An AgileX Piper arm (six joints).
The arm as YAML. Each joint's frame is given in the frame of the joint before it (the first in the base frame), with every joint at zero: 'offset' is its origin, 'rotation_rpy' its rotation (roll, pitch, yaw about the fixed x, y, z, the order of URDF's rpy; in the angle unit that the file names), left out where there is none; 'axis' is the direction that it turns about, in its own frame. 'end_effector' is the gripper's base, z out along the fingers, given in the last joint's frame.
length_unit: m
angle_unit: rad
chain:
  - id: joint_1
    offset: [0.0, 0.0, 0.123]
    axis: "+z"
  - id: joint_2
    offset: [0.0, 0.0, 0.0]
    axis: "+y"
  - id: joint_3
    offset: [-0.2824, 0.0, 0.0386]
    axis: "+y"
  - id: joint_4
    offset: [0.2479, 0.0, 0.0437]
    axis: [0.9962, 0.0, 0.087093]
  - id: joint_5
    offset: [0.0, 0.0, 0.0]
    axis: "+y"
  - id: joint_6
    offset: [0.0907, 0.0, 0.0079]
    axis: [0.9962, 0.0, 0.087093]
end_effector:
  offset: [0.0, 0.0, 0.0]
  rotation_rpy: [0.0, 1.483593, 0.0]
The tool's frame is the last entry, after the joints.
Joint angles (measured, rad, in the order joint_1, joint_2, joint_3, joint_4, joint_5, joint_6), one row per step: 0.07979 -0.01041 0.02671 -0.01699 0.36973 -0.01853; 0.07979 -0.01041 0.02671 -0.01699 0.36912 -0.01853; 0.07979 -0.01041 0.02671 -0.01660 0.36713 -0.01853; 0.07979 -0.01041 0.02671 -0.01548 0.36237 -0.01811; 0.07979 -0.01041 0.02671 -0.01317 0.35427 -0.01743; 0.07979 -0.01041 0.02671 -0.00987 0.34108 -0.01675; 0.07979 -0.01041 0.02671 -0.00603 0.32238 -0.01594; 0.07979 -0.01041 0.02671 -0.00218 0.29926 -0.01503; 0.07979 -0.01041 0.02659 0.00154 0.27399 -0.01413; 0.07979 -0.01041 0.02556 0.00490 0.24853 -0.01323; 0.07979 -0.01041 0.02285 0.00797 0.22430 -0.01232
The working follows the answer.
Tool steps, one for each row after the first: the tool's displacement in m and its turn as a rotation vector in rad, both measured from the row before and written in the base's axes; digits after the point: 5 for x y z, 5 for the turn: 0.00002 0.00000 0.00005 0.00005 -0.00061 0.00001; 0.00005 0.00002 0.00017 0.00054 -0.00195 0.00006; 0.00012 0.00005 0.00041 0.00189 -0.00463 0.00003; 0.00020 0.00010 0.00071 0.00358 -0.00784 0.00009; 0.00032 0.00014 0.00115 0.00497 -0.01284 0.00020; 0.00043 0.00016 0.00164 0.00608 -0.01828 0.00021; 0.00049 0.00016 0.00204 0.00655 -0.02267 0.00015; 0.00048 0.00014 0.00229 0.00660 -0.02494 0.00008; 0.00041 0.00010 0.00262 0.00634 -0.02607 -0.00001; 0.00028 0.00007 0.00309 0.00611 -0.02654 -0.00008
Tool pose at each row, in the base's axes (x y z in m, rotation vector in rad; rounded; the steps above come from the unrounded poses): 0.05267 0.00365 0.17149 -0.10243 1.86684 0.02561; 0.05269 0.00365 0.17154 -0.10241 1.86623 0.02563; 0.05274 0.00367 0.17171 -0.10208 1.86426 0.02607; 0.05286 0.00372 0.17213 -0.10079 1.85958 0.02759; 0.05306 0.00383 0.17283 -0.09836 1.85163 0.03055; 0.05338 0.00397 0.17399 -0.09508 1.83864 0.03459; 0.05381 0.00413 0.17563 -0.09105 1.82017 0.03934; 0.05430 0.00428 0.17767 -0.08669 1.79728 0.04420; 0.05478 0.00442 0.17996 -0.08226 1.77211 0.04891; 0.05519 0.00452 0.18259 -0.07799 1.74583 0.05322; 0.05547 0.00460 0.18568 -0.07385 1.71907 0.05722

